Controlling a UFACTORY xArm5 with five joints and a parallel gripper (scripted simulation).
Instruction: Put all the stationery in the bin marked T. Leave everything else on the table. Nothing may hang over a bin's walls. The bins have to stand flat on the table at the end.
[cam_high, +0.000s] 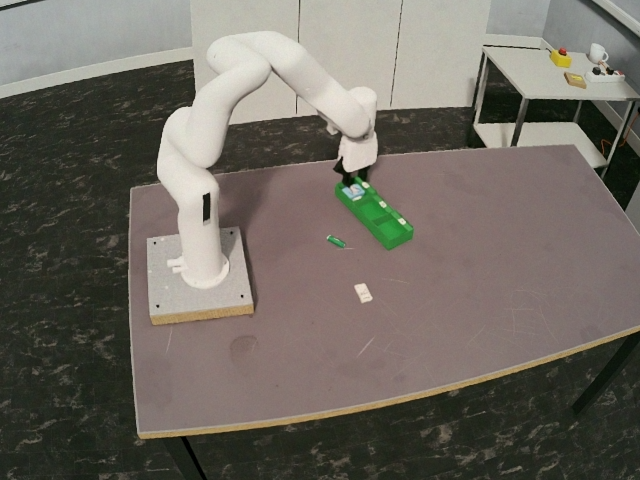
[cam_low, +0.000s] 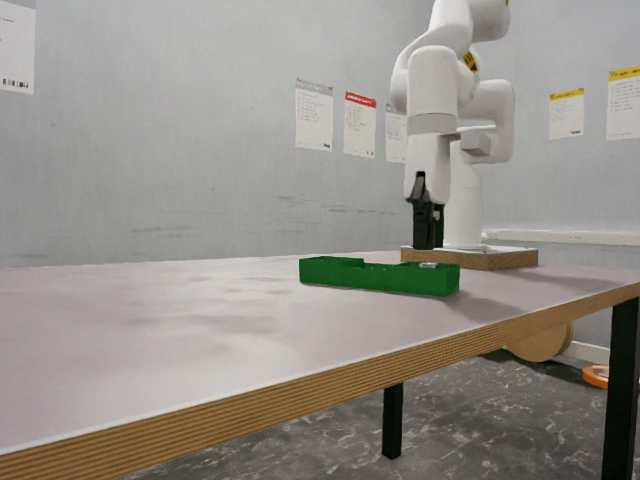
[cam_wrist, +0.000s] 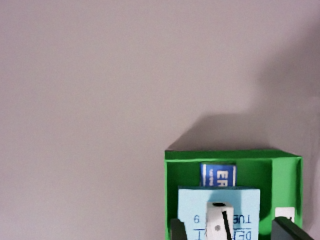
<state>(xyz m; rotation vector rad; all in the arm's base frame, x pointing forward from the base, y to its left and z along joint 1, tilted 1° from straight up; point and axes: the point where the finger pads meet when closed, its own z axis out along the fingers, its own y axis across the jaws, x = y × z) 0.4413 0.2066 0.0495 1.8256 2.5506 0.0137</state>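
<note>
My gripper is now 60 mm above the light blue block. Also, from my hand: long green bin: 40 mm ahead, 80 mm to the right, 60 mm below; flat white piece: 70 mm behind, 330 mm to the right, 80 mm below; green marker: 90 mm behind, 150 mm to the right, 80 mm below.
</note>
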